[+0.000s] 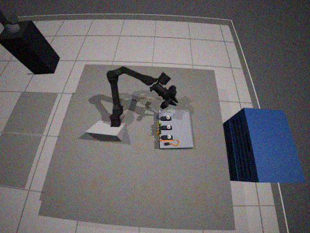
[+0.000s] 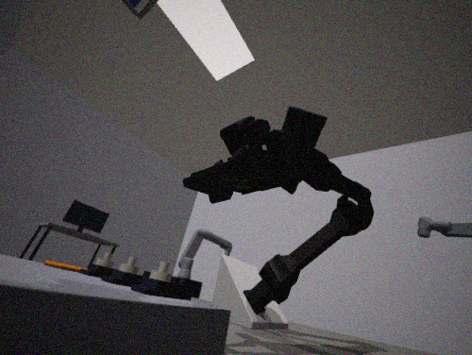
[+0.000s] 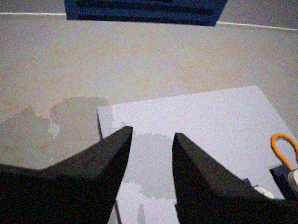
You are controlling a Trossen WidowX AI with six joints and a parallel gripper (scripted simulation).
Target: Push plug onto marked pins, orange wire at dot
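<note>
The grey printed holder lies 40 mm ahead of my gripper tip, 130 mm to the right of it and 150 mm below it.
</note>
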